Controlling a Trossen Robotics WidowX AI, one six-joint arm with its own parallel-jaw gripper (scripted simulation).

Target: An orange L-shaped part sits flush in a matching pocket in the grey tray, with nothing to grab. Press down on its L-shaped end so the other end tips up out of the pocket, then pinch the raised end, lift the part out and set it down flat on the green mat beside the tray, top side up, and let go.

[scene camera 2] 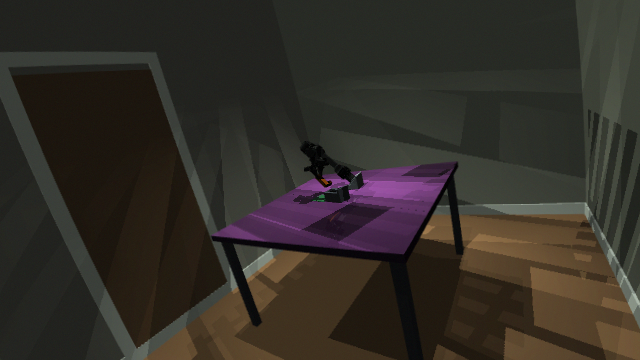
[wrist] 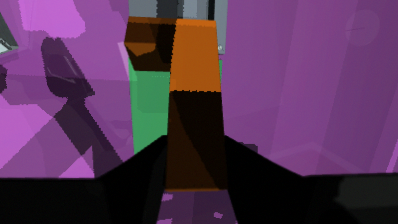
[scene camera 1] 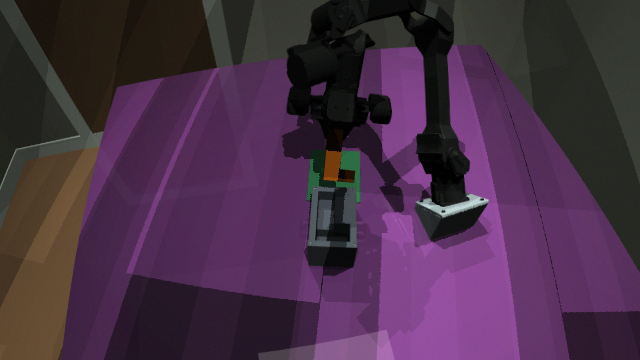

Labels:
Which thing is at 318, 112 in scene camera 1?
The gripper.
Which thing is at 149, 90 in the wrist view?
A green mat.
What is the gripper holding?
An orange L-shaped part.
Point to a green mat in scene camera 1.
350, 160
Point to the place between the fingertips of the gripper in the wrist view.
194, 142

